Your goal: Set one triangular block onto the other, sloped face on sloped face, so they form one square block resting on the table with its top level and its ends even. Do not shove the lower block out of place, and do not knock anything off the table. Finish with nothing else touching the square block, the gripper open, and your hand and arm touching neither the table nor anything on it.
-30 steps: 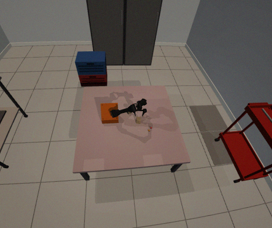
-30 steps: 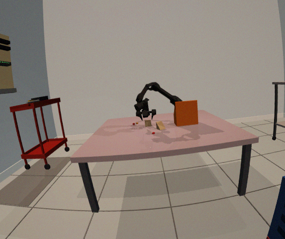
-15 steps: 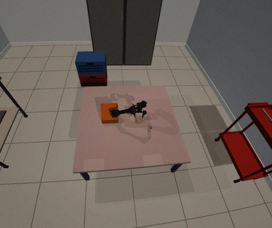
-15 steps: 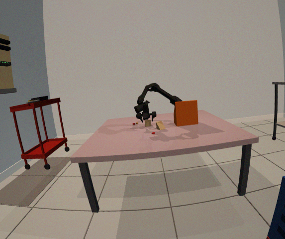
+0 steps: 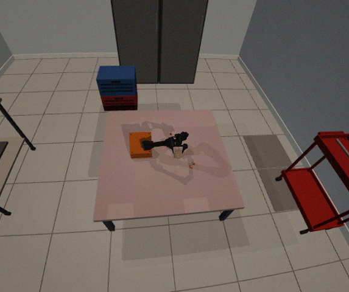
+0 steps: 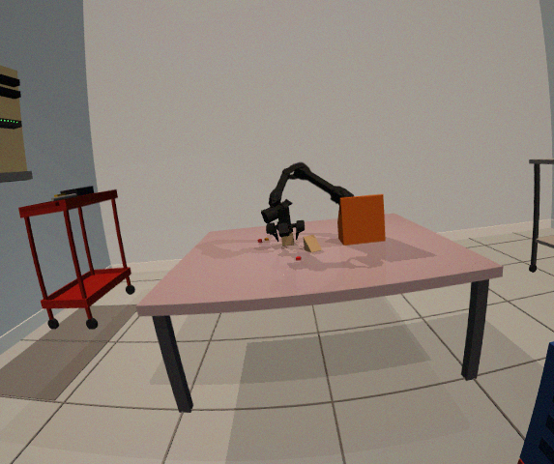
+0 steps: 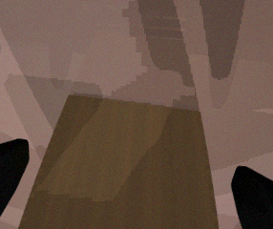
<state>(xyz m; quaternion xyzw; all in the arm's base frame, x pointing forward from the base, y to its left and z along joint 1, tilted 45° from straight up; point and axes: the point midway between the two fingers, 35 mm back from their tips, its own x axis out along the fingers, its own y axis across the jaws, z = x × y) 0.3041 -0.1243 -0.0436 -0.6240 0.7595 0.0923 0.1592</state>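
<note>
My gripper tip is now 1 cm above the tan triangular block. Also, from my gripper tip: orange cube: 10 cm ahead, 18 cm to the right, 2 cm below.
</note>
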